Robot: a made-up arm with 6 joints.
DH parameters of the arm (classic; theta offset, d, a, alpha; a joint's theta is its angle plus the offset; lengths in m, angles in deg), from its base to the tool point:
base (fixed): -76.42 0 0.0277 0
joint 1: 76.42 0.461 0.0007 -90
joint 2: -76.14 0 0.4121 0
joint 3: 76.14 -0.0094 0.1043 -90
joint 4: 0 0.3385 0.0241 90
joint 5: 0 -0.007 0.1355 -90
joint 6: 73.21 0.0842 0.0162 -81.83
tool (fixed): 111.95 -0.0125 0 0
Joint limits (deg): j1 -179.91..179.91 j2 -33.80..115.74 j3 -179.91..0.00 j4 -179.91..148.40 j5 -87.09..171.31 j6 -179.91..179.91
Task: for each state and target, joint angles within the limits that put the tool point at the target. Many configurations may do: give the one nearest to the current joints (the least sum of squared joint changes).
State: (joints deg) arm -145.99 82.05 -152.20 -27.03 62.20 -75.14
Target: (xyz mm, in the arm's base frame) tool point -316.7 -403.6 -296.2
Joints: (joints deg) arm -131.37 115.74 -122.05 -27.77 61.63 -73.51
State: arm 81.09 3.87 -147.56 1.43 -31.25 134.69
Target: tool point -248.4 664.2 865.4
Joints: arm 110.41 46.45 -125.22 -5.96 -38.33 135.86
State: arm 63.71 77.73 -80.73 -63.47 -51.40 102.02
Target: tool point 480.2 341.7 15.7
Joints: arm 27.56 91.42 -85.36 -50.78 -43.83 101.48
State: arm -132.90 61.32 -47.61 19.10 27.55 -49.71
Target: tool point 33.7 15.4 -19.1
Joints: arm -141.88 98.54 -23.54 3.57 37.51 -52.70
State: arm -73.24 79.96 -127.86 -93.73 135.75 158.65
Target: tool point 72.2 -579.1 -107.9
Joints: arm -70.79 108.11 -120.40 -93.94 126.03 158.91
